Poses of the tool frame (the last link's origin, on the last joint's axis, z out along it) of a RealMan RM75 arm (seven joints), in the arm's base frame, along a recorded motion.
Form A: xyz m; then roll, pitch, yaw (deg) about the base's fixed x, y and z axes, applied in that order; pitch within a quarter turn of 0, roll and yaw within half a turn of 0.
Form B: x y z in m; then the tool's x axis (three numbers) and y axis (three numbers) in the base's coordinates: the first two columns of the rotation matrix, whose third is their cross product. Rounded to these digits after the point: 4 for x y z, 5 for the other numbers.
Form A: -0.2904 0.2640 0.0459 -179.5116 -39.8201 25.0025
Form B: -0.2904 0.2640 0.0459 0.69608 0.32463 0.64038 0.42759 -0.90395 -0.00655
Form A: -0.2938 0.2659 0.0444 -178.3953 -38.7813 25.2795
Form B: -0.2938 0.2659 0.0444 0.70489 0.33289 0.62635 0.44273 -0.89639 -0.02183
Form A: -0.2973 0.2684 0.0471 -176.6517 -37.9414 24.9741
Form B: -0.2973 0.2684 0.0471 0.71490 0.33297 0.61486 0.45404 -0.88979 -0.04606
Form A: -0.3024 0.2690 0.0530 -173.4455 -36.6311 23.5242
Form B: -0.3024 0.2690 0.0530 0.73580 0.32030 0.59666 0.45897 -0.88371 -0.09160
